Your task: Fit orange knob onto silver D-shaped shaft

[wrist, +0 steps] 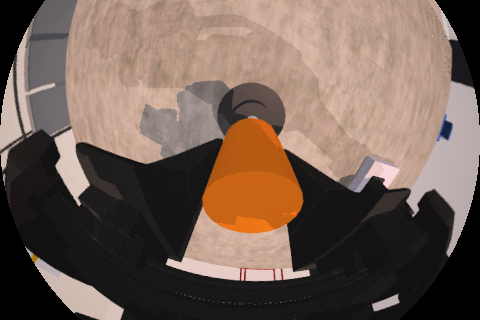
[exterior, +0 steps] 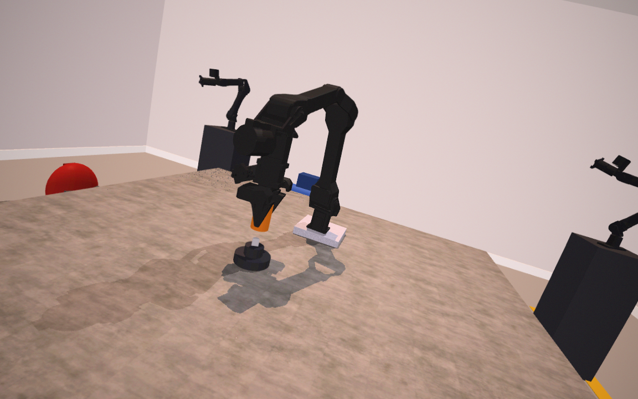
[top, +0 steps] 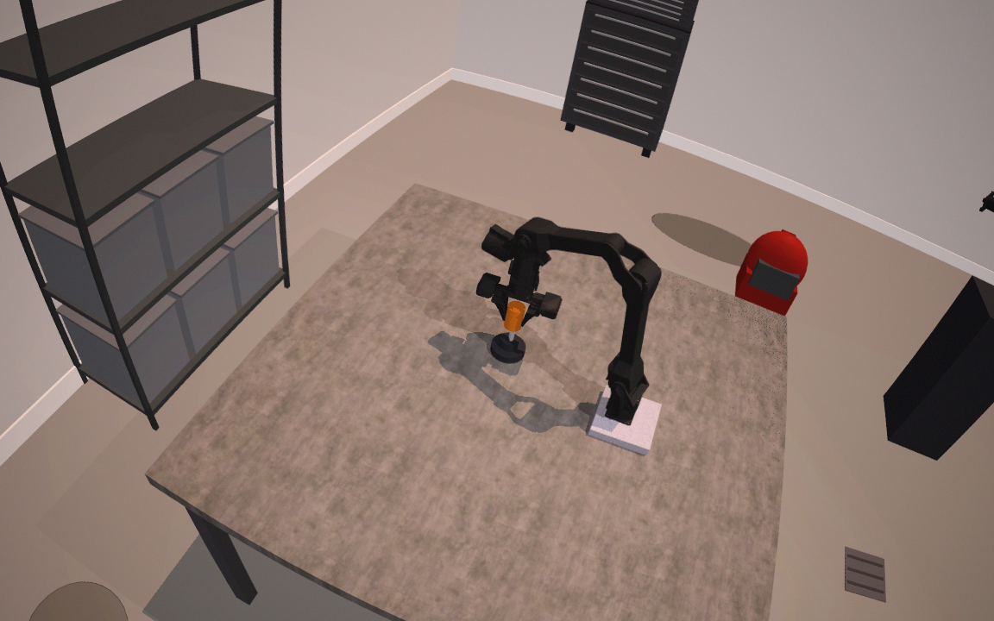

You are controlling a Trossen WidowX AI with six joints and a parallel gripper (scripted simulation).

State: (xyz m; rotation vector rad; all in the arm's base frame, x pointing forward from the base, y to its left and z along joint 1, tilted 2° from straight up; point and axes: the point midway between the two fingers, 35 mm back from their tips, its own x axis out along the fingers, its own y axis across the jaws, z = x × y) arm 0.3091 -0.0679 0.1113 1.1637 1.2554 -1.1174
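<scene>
The round pedestal is 7 cm below my gripper tip. Also, from my gripper tip: orange knob 3 cm above.
</scene>
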